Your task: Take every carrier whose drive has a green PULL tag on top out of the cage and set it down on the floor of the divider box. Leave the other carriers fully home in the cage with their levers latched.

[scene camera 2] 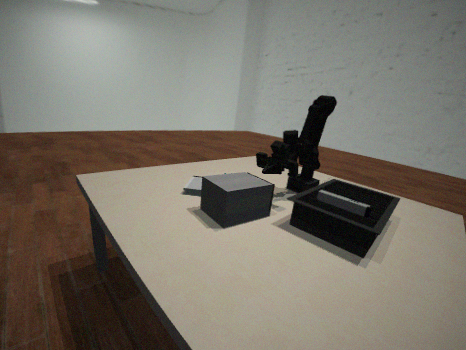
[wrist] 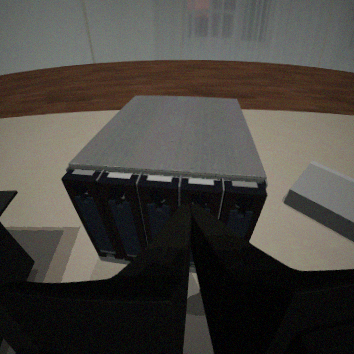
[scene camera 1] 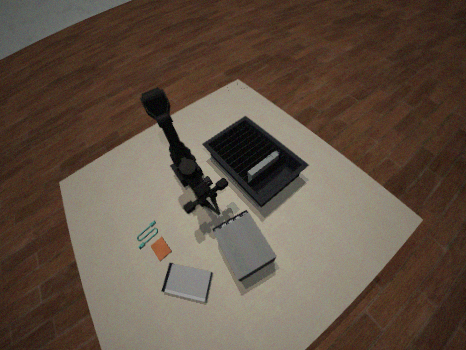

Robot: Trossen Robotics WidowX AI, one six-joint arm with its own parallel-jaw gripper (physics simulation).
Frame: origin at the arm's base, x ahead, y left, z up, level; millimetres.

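Seen in the pictures: gripper, fingertip midpoint: (scene camera 2: 262,172) (wrist: 188,211) (scene camera 1: 219,214); arm's base, link origin: (scene camera 2: 306,178).
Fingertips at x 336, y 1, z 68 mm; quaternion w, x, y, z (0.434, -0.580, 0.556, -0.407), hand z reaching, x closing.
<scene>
Offsets run from my fingertips to a thing's top centre. "spot": to the spot under its first point.
The grey cage @[dx +130, dy +11, dz -9 mm] (scene camera 1: 246,245) (scene camera 2: 237,182) (wrist: 170,132) stands on the table. In the wrist view its front holds several dark carriers side by side, with white strips along their top edges; the leftmost carrier @[dx +122, dy +70, dz -12 mm] (wrist: 92,215) and the rightmost carrier @[dx +111, dy -46, dz -12 mm] (wrist: 239,216) show beside the fingers. No green PULL tag shows. My gripper (scene camera 1: 218,213) (wrist: 188,211) is shut and empty, in front of the cage's carrier faces, and its tips overlap the second carrier from the right in the wrist view. The black divider box @[dx -168, dy +275, dz -36 mm] (scene camera 1: 226,171) (scene camera 2: 332,222) stands beside the cage. A grey slab-like piece @[spot: dx -75, dy +264, dz -19 mm] (scene camera 1: 263,166) (scene camera 2: 344,202) is in it.
A flat grey and white case @[dx +108, dy -239, dz -101 mm] (scene camera 1: 188,282) (scene camera 2: 193,186) (wrist: 325,195) lies on the table beside the cage. An orange square @[spot: dx -63, dy -276, dz -123 mm] (scene camera 1: 161,249) and a teal cable @[dx -160, dy -304, dz -119 mm] (scene camera 1: 148,231) lie near it. Slotted dividers fill one part of the divider box.
</scene>
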